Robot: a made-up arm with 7 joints. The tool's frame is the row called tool. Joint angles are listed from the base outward.
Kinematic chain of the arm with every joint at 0, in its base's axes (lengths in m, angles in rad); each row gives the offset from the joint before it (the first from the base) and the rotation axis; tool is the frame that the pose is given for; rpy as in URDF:
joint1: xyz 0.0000 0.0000 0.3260 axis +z
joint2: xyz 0.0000 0.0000 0.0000 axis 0 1 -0.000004
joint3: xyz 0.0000 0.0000 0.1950 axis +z
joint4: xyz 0.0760 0.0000 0.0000 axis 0 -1 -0.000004
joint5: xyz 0.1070 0.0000 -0.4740 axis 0 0.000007 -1
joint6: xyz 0.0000 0.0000 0.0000 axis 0 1 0.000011
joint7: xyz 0.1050 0.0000 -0.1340 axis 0 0.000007 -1
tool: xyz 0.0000 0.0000 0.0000 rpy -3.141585 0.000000 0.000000
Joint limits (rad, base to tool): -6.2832..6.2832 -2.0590..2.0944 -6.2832..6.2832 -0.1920..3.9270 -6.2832..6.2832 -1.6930..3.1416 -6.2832..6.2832
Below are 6 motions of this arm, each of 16 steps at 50 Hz.
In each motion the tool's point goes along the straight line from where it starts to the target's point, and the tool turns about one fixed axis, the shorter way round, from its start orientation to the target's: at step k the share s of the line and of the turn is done. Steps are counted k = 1, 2, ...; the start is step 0. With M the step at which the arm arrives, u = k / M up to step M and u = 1 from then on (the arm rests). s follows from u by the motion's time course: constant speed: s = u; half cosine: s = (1 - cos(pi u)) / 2; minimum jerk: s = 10 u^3 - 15 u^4 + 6 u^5.
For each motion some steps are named. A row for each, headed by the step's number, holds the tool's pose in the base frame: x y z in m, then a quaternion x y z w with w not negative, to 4 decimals.
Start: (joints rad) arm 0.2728 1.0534 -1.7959 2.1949 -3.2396 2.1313 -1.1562
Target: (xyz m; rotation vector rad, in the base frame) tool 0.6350 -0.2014 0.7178 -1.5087 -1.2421 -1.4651
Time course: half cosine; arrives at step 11
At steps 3, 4, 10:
3: 0.6462 -0.1508 0.7213 -0.5519 -0.4834 -0.5542 0.3932
4: 0.6446 -0.1581 0.7208 -0.5561 -0.4827 -0.5557 0.3859
10: 0.6353 -0.2002 0.7179 -0.5797 -0.4779 -0.5634 0.3438

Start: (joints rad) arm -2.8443 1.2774 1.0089 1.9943 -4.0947 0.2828 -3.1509
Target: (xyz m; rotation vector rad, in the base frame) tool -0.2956 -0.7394 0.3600 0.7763 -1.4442 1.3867
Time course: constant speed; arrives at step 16
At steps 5, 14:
5: -0.3896 -0.6816 0.1924 0.3772 -0.6074 0.4649 0.5221
14: -0.3127 -0.7289 0.3295 0.3290 -0.5948 0.5496 0.4857

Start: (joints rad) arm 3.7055 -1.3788 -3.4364 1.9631 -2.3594 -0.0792 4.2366
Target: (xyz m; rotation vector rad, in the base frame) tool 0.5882 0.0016 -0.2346 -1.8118 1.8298 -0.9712
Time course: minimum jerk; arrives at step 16
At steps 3, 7, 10, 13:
3: 0.5285 0.2009 -0.1962 -0.7652 0.5751 -0.2085 0.2007
7: 0.5495 0.1307 -0.2097 -0.7264 0.6051 -0.2582 0.1990
10: 0.5709 0.0593 -0.2235 -0.6832 0.6325 -0.3075 0.1964
13: 0.5851 0.0118 -0.2326 -0.6527 0.6489 -0.3394 0.1941

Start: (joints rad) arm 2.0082 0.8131 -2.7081 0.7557 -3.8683 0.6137 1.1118
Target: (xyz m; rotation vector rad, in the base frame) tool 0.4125 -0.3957 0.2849 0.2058 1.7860 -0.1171
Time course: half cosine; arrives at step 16
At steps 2, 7, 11, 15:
2: 0.4388 -0.3682 0.5654 0.0970 0.6106 -0.1105 0.7782
7: 0.4289 -0.3786 0.4592 0.0948 0.6782 -0.0885 0.7233
11: 0.4186 -0.3894 0.3497 0.0917 0.7421 -0.0651 0.6607
15: 0.4128 -0.3954 0.2877 0.0896 0.7756 -0.0516 0.6227

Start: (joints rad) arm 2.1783 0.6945 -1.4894 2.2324 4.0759 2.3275 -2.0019
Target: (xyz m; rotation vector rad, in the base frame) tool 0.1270 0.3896 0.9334 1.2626 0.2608 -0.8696
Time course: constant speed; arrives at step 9
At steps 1, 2, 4, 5, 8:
1: 0.0829 0.4428 0.8939 0.5654 0.0736 -0.3649 0.7360
2: 0.0884 0.4362 0.8989 0.5660 0.0791 -0.3684 0.7332
4: 0.0994 0.4229 0.9087 0.5672 0.0902 -0.3753 0.7275
5: 0.1049 0.4162 0.9137 0.5677 0.0957 -0.3788 0.7246
8: 0.1215 0.3963 0.9285 0.5692 0.1122 -0.3889 0.7157

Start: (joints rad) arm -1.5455 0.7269 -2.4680 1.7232 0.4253 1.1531 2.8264
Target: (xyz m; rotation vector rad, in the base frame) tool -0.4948 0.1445 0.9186 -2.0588 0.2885 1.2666
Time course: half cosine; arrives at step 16
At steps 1, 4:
1: -0.4594 0.1596 0.9115 -0.8393 0.1430 0.4321 0.2973
4: -0.4643 0.1575 0.9125 -0.8334 0.1386 0.4401 0.3043

